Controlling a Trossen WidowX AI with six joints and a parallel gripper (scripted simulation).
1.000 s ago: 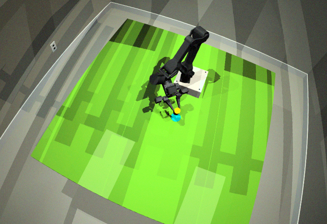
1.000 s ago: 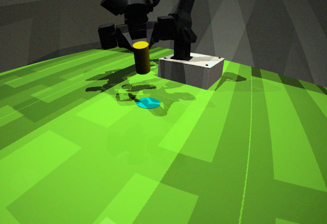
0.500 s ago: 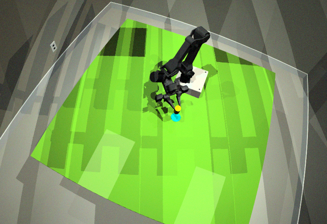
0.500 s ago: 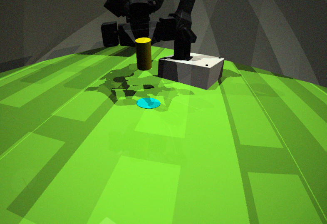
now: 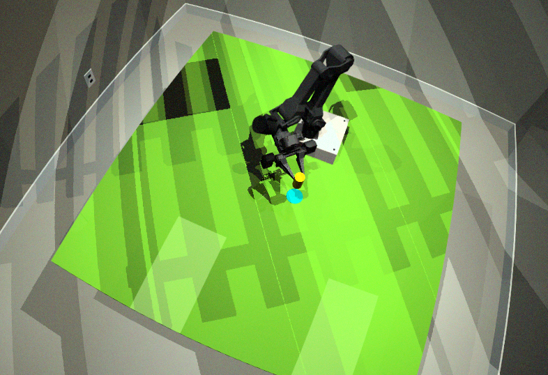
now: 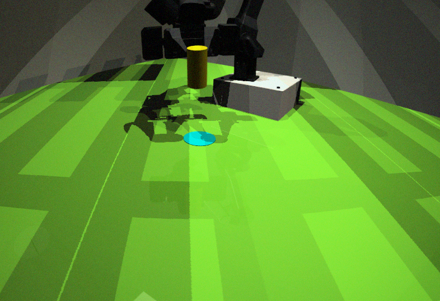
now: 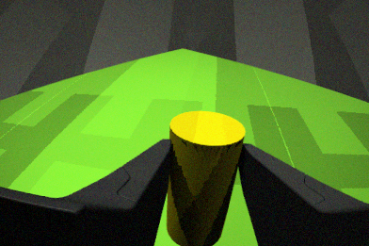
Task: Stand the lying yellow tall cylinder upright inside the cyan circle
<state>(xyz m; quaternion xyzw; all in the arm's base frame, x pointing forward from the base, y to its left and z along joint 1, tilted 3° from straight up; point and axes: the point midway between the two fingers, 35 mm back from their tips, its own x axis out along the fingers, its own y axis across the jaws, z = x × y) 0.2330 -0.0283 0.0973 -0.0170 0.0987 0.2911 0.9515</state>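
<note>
My gripper tip is now 160 mm above the cyan circle and 10 mm past it. Round my gripper tip: yellow cylinder (20 mm below).
</note>
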